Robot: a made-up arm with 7 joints. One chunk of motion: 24 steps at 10 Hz.
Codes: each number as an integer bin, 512 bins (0 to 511) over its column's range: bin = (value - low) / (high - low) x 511, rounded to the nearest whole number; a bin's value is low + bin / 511 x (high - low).
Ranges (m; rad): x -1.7..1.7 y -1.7..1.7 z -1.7..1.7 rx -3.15..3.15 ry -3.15..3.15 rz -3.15..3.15
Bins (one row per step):
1: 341 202 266 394 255 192
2: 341 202 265 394 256 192
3: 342 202 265 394 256 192
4: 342 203 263 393 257 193
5: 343 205 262 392 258 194
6: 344 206 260 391 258 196
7: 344 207 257 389 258 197
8: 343 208 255 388 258 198
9: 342 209 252 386 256 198
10: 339 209 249 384 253 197
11: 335 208 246 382 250 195
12: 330 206 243 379 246 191
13: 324 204 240 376 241 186
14: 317 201 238 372 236 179
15: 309 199 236 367 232 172
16: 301 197 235 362 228 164
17: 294 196 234 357 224 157
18: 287 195 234 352 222 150
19: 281 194 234 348 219 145
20: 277 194 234 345 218 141
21: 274 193 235 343 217 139
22: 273 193 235 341 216 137
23: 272 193 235 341 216 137
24: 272 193 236 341 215 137
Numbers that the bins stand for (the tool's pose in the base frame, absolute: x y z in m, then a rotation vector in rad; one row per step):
1: 0.5689 -0.3560 0.0699 1.7075 -0.0062 -0.7829
2: 0.5689 -0.3560 0.0632 1.7075 0.0062 -0.7829
3: 0.5755 -0.3560 0.0632 1.7075 0.0062 -0.7829
4: 0.5755 -0.3493 0.0499 1.6952 0.0185 -0.7705
5: 0.5822 -0.3360 0.0432 1.6829 0.0308 -0.7582
6: 0.5888 -0.3294 0.0299 1.6705 0.0308 -0.7336
7: 0.5888 -0.3227 0.0100 1.6459 0.0308 -0.7212
8: 0.5822 -0.3160 -0.0033 1.6336 0.0308 -0.7089
9: 0.5755 -0.3094 -0.0233 1.6089 0.0062 -0.7089
10: 0.5556 -0.3094 -0.0432 1.5842 -0.0308 -0.7212
11: 0.5290 -0.3160 -0.0632 1.5596 -0.0678 -0.7459
12: 0.4957 -0.3294 -0.0832 1.5226 -0.1171 -0.7952
13: 0.4558 -0.3427 -0.1031 1.4856 -0.1788 -0.8568
14: 0.4092 -0.3626 -0.1164 1.4363 -0.2404 -0.9432
15: 0.3560 -0.3759 -0.1297 1.3747 -0.2897 -1.0295
16: 0.3027 -0.3892 -0.1364 1.3130 -0.3390 -1.1281
17: 0.2562 -0.3959 -0.1431 1.2514 -0.3884 -1.2144
18: 0.2096 -0.4025 -0.1431 1.1897 -0.4130 -1.3007
19: 0.1697 -0.4092 -0.1431 1.1404 -0.4500 -1.3623
20: 0.1431 -0.4092 -0.1431 1.1034 -0.4623 -1.4116
21: 0.1231 -0.4159 -0.1364 1.0788 -0.4747 -1.4363
22: 0.1164 -0.4159 -0.1364 1.0541 -0.4870 -1.4610
23: 0.1098 -0.4159 -0.1364 1.0541 -0.4870 -1.4610
24: 0.1098 -0.4159 -0.1297 1.0541 -0.4993 -1.4610

